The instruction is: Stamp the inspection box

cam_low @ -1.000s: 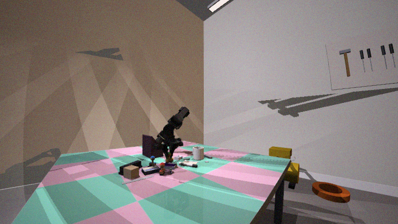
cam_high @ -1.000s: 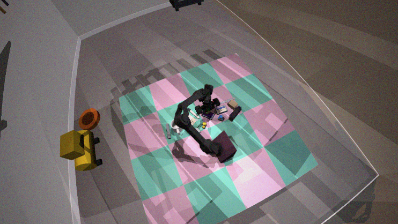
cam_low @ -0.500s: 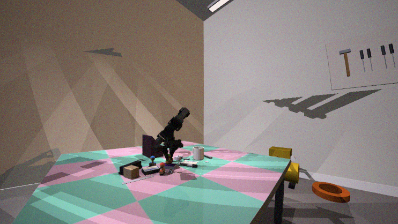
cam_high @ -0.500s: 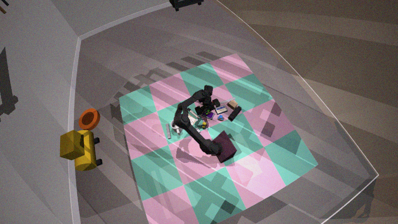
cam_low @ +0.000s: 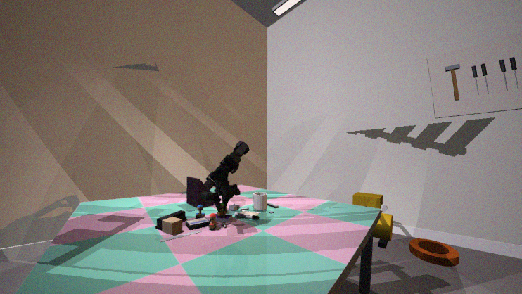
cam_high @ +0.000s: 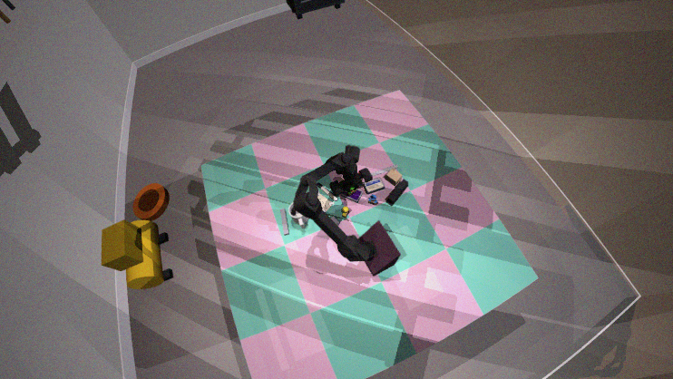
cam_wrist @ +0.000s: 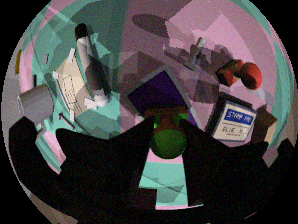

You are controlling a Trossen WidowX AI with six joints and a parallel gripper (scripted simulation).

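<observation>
Now: the green-knobbed stamp right at my gripper tip. Round my gripper tip: yellow stamp (90 mm behind, 60 mm to the left, 20 mm below); then ink pad (30 mm below); then red-knobbed stamp (70 mm ahead, 70 mm to the right, 20 mm below).
</observation>
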